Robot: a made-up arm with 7 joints.
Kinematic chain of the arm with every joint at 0, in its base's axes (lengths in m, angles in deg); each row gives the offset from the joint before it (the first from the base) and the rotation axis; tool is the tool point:
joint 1: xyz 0 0 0.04 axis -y
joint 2: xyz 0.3 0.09 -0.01 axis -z
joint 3: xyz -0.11 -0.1 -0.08 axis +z
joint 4: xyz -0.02 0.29 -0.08 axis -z
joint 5: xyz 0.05 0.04 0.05 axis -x
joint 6: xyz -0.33 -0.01 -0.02 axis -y
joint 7: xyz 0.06 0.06 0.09 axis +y
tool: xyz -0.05 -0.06 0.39
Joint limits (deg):
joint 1: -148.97..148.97
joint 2: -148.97..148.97
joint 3: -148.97..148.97
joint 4: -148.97..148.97
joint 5: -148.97..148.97
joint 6: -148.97..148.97
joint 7: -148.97..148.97
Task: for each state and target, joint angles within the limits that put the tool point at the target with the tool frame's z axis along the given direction. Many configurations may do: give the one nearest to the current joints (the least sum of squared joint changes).
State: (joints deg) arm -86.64 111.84 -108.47 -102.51 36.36 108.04 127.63
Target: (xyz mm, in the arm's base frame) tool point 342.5 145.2 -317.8 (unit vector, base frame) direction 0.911 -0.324 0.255
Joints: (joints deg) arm -77.81 130.86 -111.47 -91.72 15.07 113.99 126.03
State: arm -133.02 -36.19 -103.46 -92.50 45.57 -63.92 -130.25
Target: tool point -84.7 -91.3 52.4 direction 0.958 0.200 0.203
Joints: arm -148.97 -57.32 -147.89 -108.51 56.07 -89.86 -144.88
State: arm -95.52 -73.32 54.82 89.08 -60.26 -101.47 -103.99
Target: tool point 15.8 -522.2 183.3 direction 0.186 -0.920 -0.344
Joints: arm -113.59 -56.16 54.63 85.25 -71.74 -102.61 -112.95
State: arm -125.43 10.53 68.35 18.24 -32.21 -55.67 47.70
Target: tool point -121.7 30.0 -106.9 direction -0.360 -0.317 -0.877
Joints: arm -126.54 4.01 31.69 11.24 -67.57 -26.40 25.98
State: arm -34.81 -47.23 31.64 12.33 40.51 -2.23 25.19
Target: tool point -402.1 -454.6 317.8 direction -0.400 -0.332 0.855
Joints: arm -0.50 -34.14 53.13 30.07 10.81 43.44 13.47
